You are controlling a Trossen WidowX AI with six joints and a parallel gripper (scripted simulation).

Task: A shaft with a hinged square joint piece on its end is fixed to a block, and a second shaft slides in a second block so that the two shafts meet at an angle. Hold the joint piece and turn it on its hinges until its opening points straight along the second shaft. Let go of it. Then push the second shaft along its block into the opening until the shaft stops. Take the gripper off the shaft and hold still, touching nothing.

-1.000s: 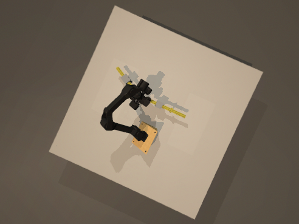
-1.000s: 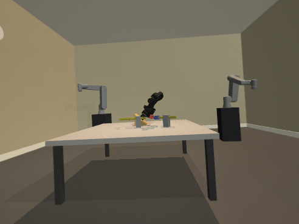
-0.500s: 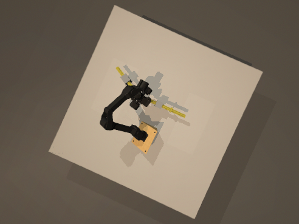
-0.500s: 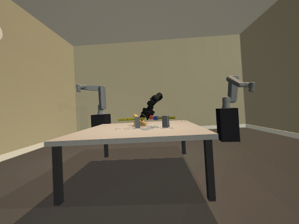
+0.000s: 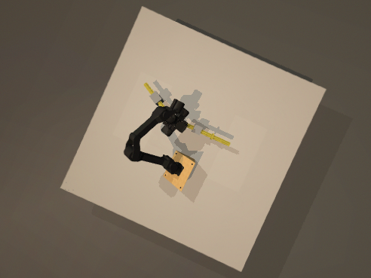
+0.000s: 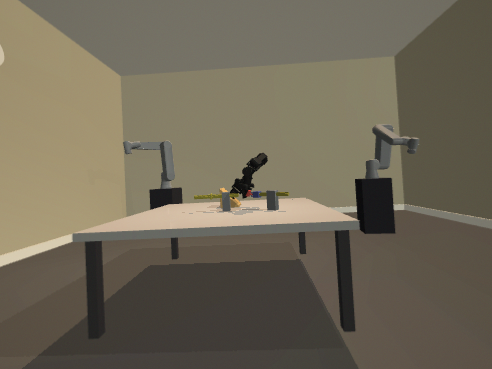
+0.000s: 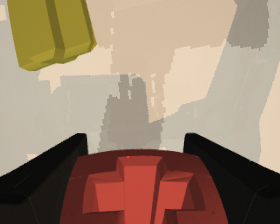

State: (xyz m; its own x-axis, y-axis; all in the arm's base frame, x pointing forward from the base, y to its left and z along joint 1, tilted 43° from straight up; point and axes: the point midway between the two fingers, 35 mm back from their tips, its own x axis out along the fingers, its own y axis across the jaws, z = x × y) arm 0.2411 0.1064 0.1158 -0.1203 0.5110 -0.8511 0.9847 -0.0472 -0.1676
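Right now my gripper tip is 20 mm to the right of the red joint piece and 30 mm below it.
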